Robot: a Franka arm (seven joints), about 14 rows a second.
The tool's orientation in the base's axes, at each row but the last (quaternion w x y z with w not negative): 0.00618, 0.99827, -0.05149, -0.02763; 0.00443, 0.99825, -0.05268, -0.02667; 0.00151, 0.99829, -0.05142, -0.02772; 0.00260, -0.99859, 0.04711, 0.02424; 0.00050, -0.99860, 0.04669, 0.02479; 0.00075, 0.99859, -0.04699, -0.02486; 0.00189, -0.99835, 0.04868, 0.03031; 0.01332, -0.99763, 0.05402, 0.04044; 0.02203, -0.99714, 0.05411, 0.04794
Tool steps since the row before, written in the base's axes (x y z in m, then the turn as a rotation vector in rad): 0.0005, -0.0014, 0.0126, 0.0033, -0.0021, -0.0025; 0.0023, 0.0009, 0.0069, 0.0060, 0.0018, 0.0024; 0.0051, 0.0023, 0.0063, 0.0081, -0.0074, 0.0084; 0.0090, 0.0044, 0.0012, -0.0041, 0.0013, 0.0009; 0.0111, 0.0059, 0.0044, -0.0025, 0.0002, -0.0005; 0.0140, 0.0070, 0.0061, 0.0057, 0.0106, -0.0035; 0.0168, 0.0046, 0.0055, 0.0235, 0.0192, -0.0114; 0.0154, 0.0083, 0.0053, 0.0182, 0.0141, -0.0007; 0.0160, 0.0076, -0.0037, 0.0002, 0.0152, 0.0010
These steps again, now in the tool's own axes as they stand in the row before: 0.0000, 0.0015, -0.0126, 0.0036, 0.0017, 0.0023; 0.0018, -0.0011, -0.0070, 0.0056, -0.0024, -0.0027; 0.0045, -0.0028, -0.0066, 0.0083, 0.0066, -0.0088; 0.0085, -0.0052, -0.0016, -0.0042, -0.0009, -0.0007; 0.0103, -0.0069, -0.0049, -0.0025, 0.0000, 0.0006; 0.0130, -0.0083, -0.0068, 0.0048, -0.0111, 0.0032; 0.0159, -0.0062, -0.0065, 0.0222, -0.0214, 0.0101; 0.0139, -0.0100, -0.0062, 0.0166, -0.0160, -0.0003; 0.0154, -0.0092, 0.0026, -0.0015, -0.0152, -0.0003
